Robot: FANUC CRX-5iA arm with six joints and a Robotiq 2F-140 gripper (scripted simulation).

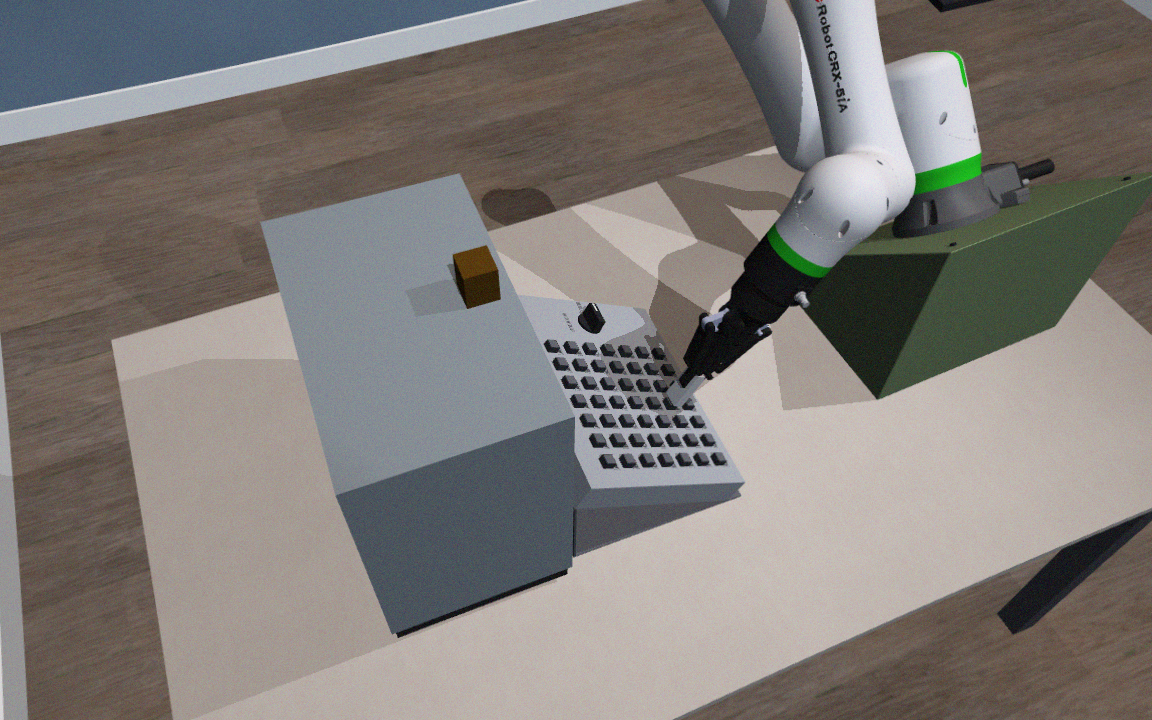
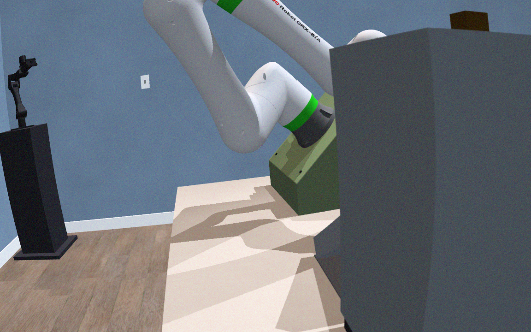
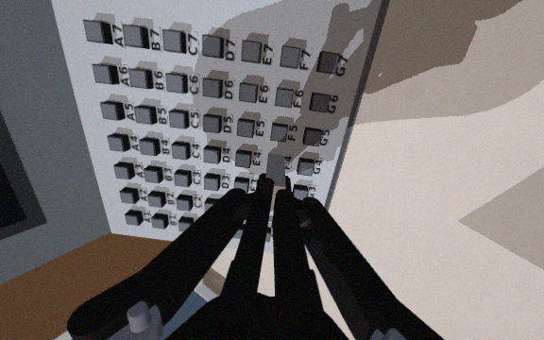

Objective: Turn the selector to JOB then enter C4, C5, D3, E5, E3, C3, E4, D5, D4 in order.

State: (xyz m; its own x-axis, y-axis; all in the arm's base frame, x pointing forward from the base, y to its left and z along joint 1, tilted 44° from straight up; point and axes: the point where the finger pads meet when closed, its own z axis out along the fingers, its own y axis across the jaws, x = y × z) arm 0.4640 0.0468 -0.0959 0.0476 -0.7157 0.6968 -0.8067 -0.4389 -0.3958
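The C5 key lies 11 cm ahead of my hand, 3 cm to the right of it and 1 cm above it. Also, from my hand: selector knob (16 cm to the right, 9 cm ahead, 1 cm above).
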